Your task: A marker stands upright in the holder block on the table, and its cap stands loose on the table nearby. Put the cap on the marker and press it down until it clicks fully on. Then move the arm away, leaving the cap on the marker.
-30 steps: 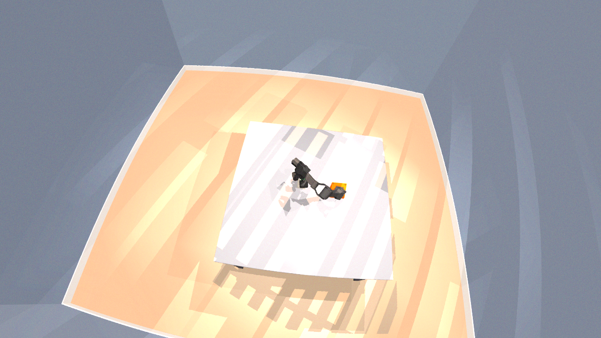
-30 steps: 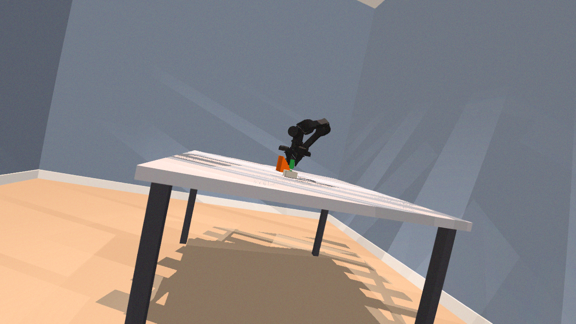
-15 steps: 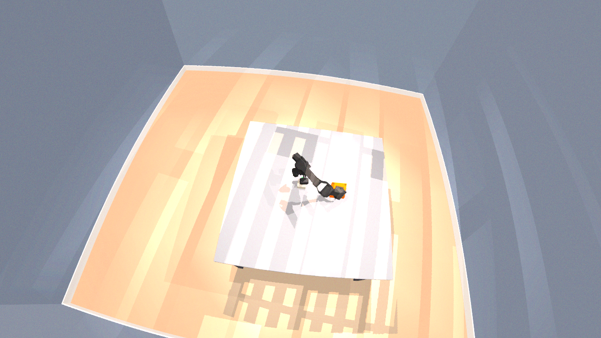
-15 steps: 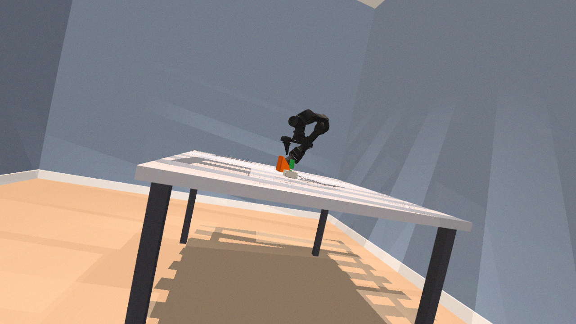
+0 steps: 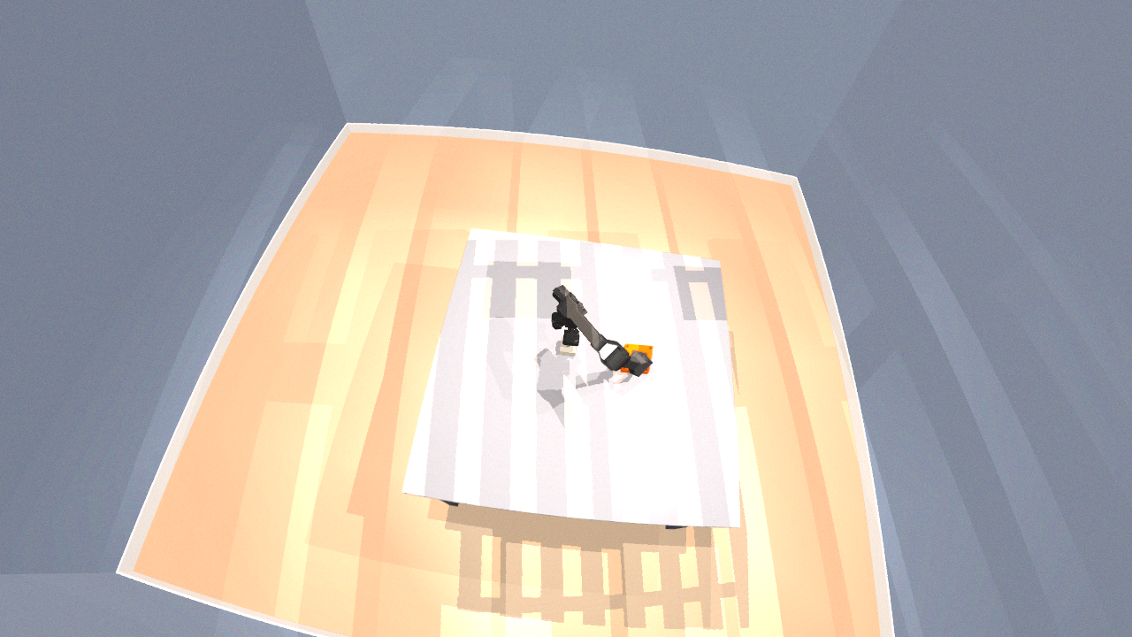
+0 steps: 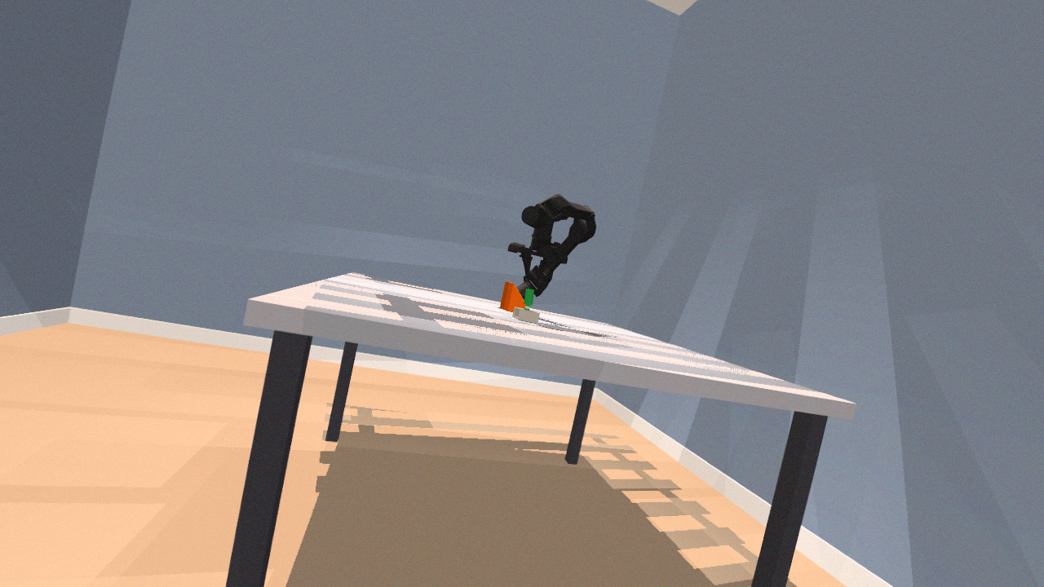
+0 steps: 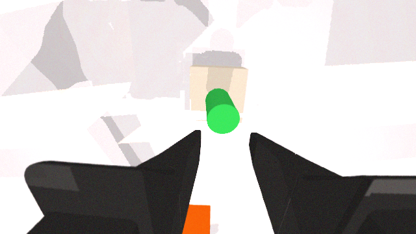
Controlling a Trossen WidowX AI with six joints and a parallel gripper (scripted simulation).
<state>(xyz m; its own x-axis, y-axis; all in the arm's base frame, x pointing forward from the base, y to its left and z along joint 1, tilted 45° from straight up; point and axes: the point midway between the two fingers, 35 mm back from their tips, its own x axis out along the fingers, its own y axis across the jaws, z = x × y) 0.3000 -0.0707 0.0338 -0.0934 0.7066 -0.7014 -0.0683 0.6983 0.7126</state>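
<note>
Right now the green cap is 5 cm below my gripper tip. Round my gripper tip: holder block (11 cm below).
</note>
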